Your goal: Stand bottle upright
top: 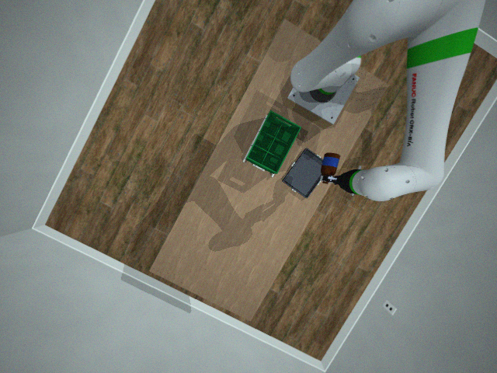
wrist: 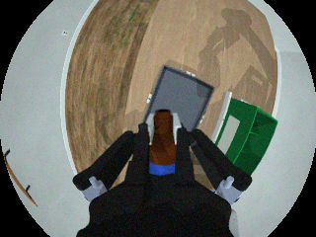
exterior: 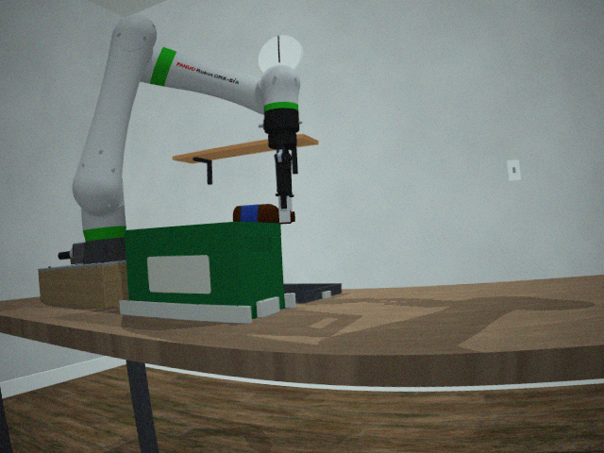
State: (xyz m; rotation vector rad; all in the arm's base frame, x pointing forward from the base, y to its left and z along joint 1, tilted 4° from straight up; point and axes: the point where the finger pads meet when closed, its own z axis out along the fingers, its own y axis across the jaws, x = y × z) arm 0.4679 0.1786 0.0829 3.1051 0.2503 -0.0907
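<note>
Now: the bottle 50 mm behind my hand, 20 mm below it and 10 mm to the right of it. The rest, counted from my hand: green crate (320 mm to the right, 140 mm below, 80 mm behind); then tray (210 mm below, 50 mm to the right, 10 mm behind).
</note>
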